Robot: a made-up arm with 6 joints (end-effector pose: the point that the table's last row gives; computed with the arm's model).
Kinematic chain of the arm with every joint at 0, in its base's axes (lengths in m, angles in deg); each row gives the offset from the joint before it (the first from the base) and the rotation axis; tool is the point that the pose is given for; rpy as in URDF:
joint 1: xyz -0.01 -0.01 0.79 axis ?
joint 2: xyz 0 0.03 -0.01 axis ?
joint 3: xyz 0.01 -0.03 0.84 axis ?
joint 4: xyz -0.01 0 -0.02 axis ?
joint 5: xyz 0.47 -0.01 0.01 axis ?
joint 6: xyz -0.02 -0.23 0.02 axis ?
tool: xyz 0.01 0.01 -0.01 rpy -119.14 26.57 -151
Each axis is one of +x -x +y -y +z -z.
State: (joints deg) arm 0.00 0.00 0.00 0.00 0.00 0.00
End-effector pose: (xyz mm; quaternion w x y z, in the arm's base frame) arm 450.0 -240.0 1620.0 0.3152 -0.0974 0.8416 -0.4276
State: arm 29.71 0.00 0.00 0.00 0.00 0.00
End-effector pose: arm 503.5 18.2 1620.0 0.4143 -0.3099 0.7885 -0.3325
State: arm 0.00 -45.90 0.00 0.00 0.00 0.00
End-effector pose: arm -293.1 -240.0 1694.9 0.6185 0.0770 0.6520 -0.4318
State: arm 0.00 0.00 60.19 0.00 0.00 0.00
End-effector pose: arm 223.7 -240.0 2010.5 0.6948 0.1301 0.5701 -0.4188
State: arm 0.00 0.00 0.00 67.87 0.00 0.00
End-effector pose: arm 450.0 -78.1 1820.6 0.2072 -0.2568 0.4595 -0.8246
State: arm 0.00 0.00 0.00 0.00 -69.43 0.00
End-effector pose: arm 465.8 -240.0 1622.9 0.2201 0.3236 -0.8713 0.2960
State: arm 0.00 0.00 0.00 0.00 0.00 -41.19
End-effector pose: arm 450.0 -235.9 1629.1 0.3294 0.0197 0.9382 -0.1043
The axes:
joint 1: +z
joint 2: +y
joint 3: -y
joint 4: -x
joint 5: -y
joint 6: -x

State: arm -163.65 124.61 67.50 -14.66 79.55 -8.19
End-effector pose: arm -902.2 -40.6 -121.7 0.3016 -0.8188 -0.0001 0.4885
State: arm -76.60 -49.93 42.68 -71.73 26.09 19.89
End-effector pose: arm -189.5 377.5 1786.6 0.7867 0.3922 0.1189 -0.4616
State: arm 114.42 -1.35 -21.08 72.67 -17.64 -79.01
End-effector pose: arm -186.3 451.4 1662.5 0.3879 -0.7835 0.4547 -0.1700
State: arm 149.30 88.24 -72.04 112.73 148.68 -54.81
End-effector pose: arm -456.5 168.9 459.0 0.7762 0.5502 -0.0869 -0.2953
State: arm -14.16 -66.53 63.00 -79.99 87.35 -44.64
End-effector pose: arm -853.2 161.3 1617.0 0.6833 -0.0238 -0.4147 0.6005
